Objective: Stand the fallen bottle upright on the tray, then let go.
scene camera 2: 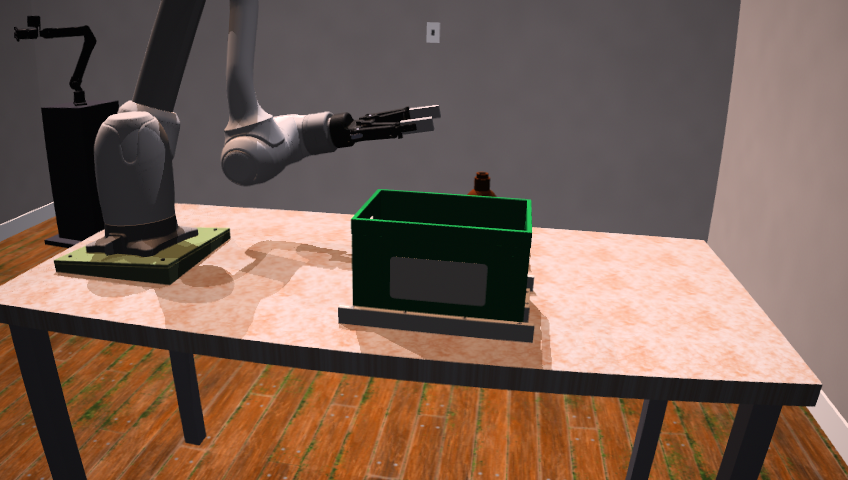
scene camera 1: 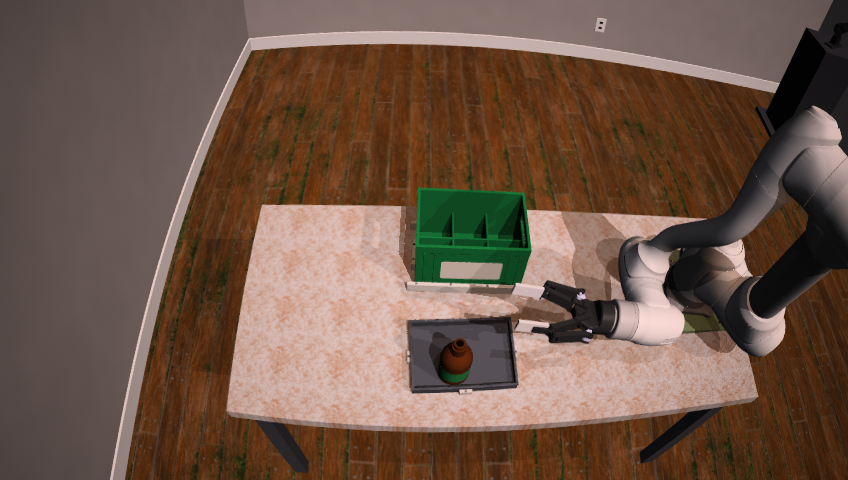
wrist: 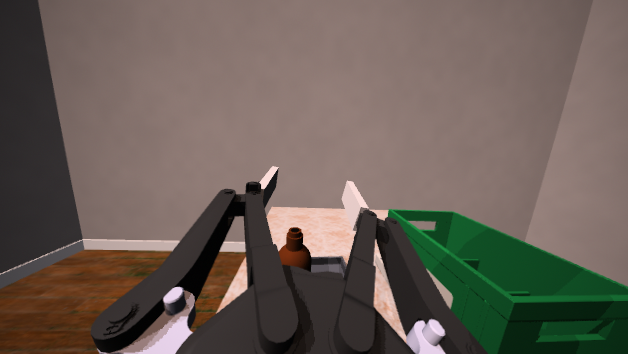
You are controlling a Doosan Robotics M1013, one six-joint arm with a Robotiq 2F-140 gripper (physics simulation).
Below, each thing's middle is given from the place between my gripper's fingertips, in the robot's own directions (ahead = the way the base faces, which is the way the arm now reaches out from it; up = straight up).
Labels:
Now: hand 100 mm short of the brown bottle (scene camera 1: 456,358), 30 mm to the right of it and 200 mm above it. Round my hand: dark grey tray (scene camera 1: 494,367): 80 mm ahead, 20 mm to the right, 270 mm below; green crate (scene camera 2: 459,255): 90 mm ahead, 310 mm to the right, 190 mm below.

